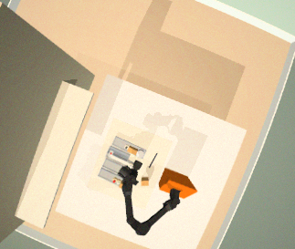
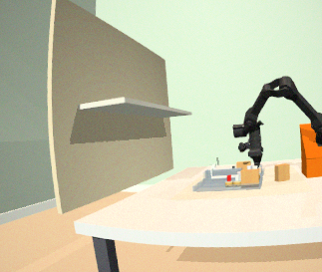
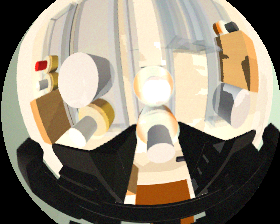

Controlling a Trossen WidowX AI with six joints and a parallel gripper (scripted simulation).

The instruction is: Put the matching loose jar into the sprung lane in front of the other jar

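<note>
Right now my gripper tip is 150 mm short of the grey lane tray, 30 mm to the left of it and 30 mm above it. Also, from my gripper tip: shelf (510 mm ahead, 320 mm above, 10 mm to the left).
</note>
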